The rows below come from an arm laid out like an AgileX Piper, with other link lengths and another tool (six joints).
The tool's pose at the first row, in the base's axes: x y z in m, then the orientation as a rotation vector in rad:
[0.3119 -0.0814 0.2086 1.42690 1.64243 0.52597]
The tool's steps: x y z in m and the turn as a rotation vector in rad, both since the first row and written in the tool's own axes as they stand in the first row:
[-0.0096 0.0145 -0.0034 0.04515 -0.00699 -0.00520]
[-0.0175 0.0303 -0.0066 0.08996 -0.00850 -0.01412]
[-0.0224 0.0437 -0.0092 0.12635 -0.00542 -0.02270]
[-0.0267 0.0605 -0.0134 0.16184 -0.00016 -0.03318]
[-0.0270 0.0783 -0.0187 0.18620 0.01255 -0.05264]
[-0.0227 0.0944 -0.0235 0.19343 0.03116 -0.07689]
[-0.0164 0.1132 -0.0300 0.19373 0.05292 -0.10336]
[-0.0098 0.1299 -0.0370 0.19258 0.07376 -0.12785]
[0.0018 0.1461 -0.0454 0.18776 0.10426 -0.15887]
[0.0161 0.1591 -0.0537 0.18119 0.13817 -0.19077]
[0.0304 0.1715 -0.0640 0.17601 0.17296 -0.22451]
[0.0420 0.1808 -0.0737 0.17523 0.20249 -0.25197]
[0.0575 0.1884 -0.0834 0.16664 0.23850 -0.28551]
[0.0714 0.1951 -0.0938 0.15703 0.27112 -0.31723]
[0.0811 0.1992 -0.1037 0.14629 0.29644 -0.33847]
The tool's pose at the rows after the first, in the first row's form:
[0.3170 -0.0860 0.2249 1.45535 1.66149 0.48319]
[0.3232 -0.0888 0.2416 1.47965 1.68666 0.44226]
[0.3285 -0.0894 0.2550 1.49775 1.71115 0.41118]
[0.3345 -0.0883 0.2718 1.51318 1.73800 0.38101]
[0.3404 -0.0829 0.2886 1.51189 1.77152 0.36010]
[0.3458 -0.0737 0.3022 1.49349 1.80517 0.35474]
[0.3515 -0.0616 0.3182 1.46759 1.83948 0.35608]
[0.3556 -0.0496 0.3328 1.44217 1.87092 0.35894]
[0.3585 -0.0327 0.3460 1.40675 1.91219 0.36839]
[0.3597 -0.0141 0.3557 1.36819 1.95547 0.38126]
[0.3589 0.0047 0.3661 1.32785 2.00063 0.39240]
[0.3568 0.0202 0.3746 1.29657 2.03962 0.39947]
[0.3538 0.0388 0.3805 1.25222 2.08288 0.41414]
[0.3496 0.0559 0.3866 1.20863 2.12122 0.42791]
[0.3442 0.0683 0.3918 1.17543 2.14709 0.44326]

